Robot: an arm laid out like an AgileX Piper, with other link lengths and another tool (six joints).
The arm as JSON. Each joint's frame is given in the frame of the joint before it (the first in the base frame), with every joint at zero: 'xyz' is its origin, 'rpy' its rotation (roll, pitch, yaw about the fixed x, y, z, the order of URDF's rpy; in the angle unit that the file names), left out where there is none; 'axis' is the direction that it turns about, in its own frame. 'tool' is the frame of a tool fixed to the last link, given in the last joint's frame.
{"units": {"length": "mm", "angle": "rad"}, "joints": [
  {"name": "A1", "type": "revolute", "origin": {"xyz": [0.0, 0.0, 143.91]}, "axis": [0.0, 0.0, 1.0]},
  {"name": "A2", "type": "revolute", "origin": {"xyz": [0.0, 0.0, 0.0]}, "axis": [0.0, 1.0, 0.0]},
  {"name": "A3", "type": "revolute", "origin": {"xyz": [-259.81, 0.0, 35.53]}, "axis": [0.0, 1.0, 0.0]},
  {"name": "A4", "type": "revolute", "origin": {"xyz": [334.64, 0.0, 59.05]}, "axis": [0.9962, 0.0, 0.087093]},
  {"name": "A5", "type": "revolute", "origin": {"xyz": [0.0, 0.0, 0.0]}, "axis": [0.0, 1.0, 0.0]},
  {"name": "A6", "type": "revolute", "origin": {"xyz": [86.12, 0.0, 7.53]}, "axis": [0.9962, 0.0, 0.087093]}
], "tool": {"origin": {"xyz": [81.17, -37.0, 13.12], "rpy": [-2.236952, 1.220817, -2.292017]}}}
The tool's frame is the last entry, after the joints.
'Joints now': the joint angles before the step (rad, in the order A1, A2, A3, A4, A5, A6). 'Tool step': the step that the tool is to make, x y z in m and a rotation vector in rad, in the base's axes. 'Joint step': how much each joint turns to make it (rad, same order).
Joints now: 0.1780 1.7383 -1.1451 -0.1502 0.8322 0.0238
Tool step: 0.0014 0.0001 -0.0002 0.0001 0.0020 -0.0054
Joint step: 0.0001 0.0071 -0.0087 -0.0006 0.0041 0.0054
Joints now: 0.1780 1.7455 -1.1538 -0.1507 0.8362 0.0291
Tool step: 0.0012 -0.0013 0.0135 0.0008 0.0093 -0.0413
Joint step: -0.0001 -0.0042 -0.0395 -0.0017 0.0575 0.0355
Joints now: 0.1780 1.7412 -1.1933 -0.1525 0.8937 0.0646
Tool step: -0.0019 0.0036 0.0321 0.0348 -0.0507 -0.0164
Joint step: 0.0018 -0.0715 -0.0090 0.0282 0.0251 0.0036
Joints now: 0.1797 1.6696 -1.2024 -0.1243 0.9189 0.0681
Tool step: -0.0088 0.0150 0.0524 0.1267 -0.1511 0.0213
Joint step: 0.0000 -0.1642 0.0455 0.1244 -0.0557 -0.0612
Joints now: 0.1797 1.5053 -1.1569 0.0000 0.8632 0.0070
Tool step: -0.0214 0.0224 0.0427 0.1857 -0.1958 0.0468
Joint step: 0.0017 -0.2054 0.1264 0.2250 -0.1378 -0.1293
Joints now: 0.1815 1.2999 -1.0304 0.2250 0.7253 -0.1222
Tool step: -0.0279 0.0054 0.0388 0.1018 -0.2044 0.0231
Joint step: -0.0001 -0.2130 0.1386 0.1545 -0.1292 -0.1203
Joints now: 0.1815 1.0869 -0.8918 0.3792 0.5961 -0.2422
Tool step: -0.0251 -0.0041 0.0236 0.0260 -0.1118 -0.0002
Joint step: 0.0000 -0.1515 0.0822 0.0326 -0.0418 -0.0324
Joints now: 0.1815 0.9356 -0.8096 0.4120 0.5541 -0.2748
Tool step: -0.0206 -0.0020 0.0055 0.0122 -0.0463 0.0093
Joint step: 0.0002 -0.1066 0.0683 0.0233 -0.0048 -0.0233
